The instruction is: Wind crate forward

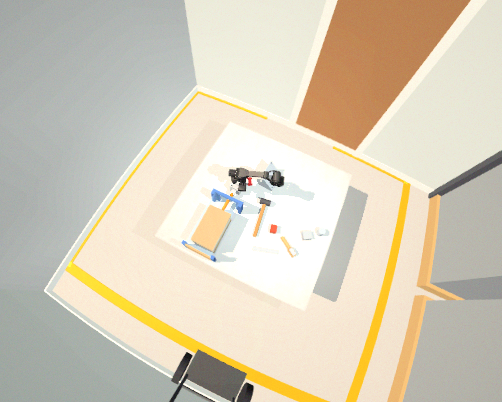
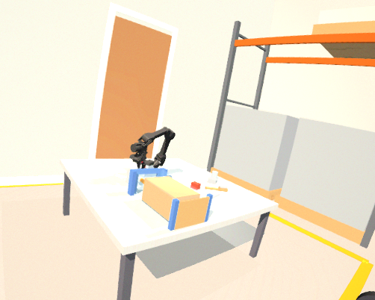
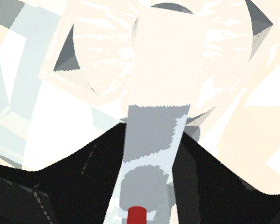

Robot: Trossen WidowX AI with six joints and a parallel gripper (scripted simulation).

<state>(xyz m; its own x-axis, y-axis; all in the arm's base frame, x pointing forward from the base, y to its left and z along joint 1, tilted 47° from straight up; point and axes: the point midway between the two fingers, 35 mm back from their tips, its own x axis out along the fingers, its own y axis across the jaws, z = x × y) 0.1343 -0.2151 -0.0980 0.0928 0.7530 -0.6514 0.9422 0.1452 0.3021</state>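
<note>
The red grip lies 5 cm to the left of my gripper tip, 5 cm above it and 2 cm behind it. Also, from my gripper tip: winch (6 cm below, 5 cm to the right); then winch handle (2 cm above, 1 cm to the left); then cubby (42 cm ahead, 8 cm to the right, 1 cm below).
</note>
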